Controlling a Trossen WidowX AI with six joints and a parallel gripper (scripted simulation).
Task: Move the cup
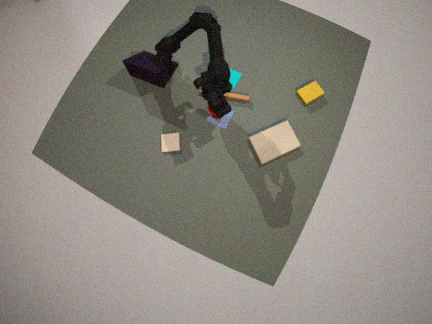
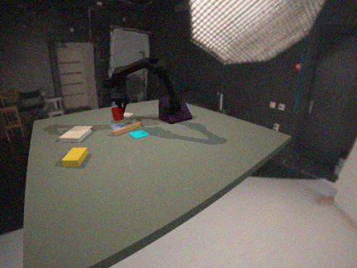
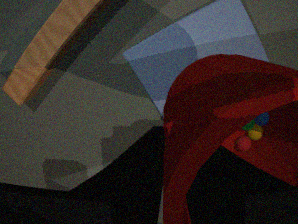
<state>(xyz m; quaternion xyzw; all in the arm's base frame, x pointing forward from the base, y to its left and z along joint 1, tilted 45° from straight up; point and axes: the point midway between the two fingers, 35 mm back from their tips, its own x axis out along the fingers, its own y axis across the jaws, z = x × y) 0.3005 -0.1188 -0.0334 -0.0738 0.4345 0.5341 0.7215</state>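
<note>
Now: gripper tip 170 mm to the right of the cyan pad, 90 mm above it and 10 mm past it. From my gripper tip the other things lie so: pale blue pad: 90 mm below, 30 mm ahead, 10 mm to the right; then red cup: 30 mm ahead, 20 mm to the right; then wooden bar: 80 mm to the left, 80 mm below, 10 mm ahead.
</note>
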